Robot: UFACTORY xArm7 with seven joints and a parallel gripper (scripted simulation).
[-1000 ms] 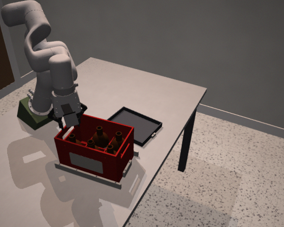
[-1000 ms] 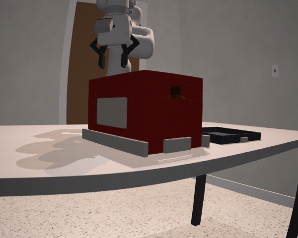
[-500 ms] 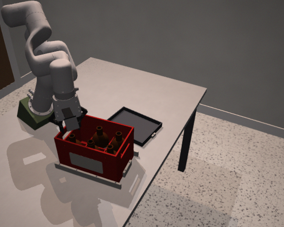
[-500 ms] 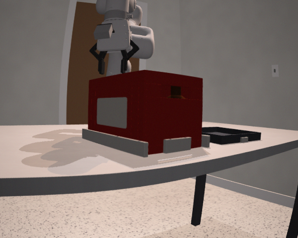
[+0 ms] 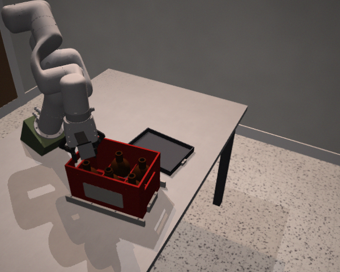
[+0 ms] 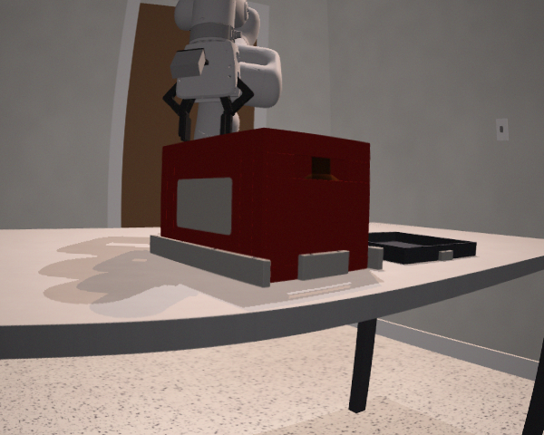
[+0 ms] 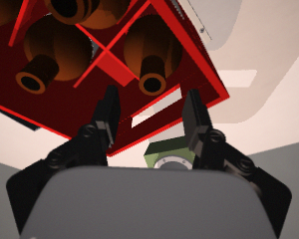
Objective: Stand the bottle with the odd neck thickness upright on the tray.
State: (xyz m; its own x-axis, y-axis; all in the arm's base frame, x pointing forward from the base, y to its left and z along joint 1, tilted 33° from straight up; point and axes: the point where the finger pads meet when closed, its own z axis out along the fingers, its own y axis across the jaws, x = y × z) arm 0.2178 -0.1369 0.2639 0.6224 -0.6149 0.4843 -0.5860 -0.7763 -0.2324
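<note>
My gripper is now 9 cm short of the red crate, 4 cm to the right of it and 12 cm above it. Also, from my hand: black tray 13 cm ahead, 33 cm to the left, 19 cm below.
</note>
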